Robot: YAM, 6 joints.
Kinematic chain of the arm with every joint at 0, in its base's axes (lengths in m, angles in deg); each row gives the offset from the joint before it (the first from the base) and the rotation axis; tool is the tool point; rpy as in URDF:
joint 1: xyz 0 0 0.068 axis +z
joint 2: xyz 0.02 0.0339 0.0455 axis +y
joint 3: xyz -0.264 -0.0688 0 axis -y
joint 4: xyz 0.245 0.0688 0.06 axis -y
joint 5: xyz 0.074 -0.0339 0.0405 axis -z
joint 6: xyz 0.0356 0 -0.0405 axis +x
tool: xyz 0 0 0 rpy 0 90 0
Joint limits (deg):
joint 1: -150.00..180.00
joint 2: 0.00..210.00
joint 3: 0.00..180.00
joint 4: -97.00..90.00
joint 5: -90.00..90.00
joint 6: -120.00..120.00
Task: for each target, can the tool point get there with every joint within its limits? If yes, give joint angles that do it. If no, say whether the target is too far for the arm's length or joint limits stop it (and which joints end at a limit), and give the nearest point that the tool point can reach.
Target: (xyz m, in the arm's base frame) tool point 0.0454 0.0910 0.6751
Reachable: yes | joints 77.09 79.37 145.87 -34.25 42.20 -14.94
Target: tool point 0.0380 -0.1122 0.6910
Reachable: yes | joints -63.84 79.19 122.91 40.12 25.60 -58.02
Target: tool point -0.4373 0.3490 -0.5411
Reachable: no: too far | nearest point -0.3389 0.2705 -0.3295 | short by 0.246 m
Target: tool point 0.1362 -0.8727 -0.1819
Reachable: no: too far | nearest point 0.0944 -0.6048 -0.0891 | short by 0.287 m
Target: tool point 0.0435 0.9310 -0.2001
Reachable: no: too far | nearest point 0.0286 0.6112 -0.0900 | short by 0.339 m
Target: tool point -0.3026 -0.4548 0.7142
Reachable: no: too far | nearest point -0.2395 -0.3600 0.5842 | short by 0.173 m
